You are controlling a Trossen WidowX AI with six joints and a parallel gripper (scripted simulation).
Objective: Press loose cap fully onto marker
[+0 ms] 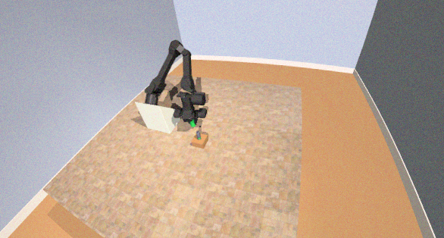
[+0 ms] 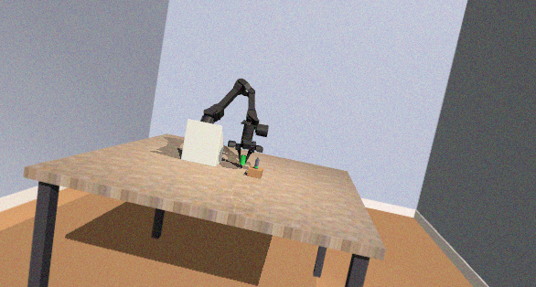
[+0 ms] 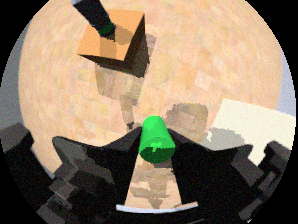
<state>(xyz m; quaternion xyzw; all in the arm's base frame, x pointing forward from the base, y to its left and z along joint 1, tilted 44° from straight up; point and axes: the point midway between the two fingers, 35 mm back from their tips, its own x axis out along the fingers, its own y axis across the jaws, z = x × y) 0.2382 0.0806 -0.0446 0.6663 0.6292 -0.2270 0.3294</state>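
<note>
The tan holder block lies 11 cm to the right of my gripper tip, 8 cm ahead of it and 2 cm below it. The rest, counted from my gripper tip: green cap: 1 cm above.
</note>
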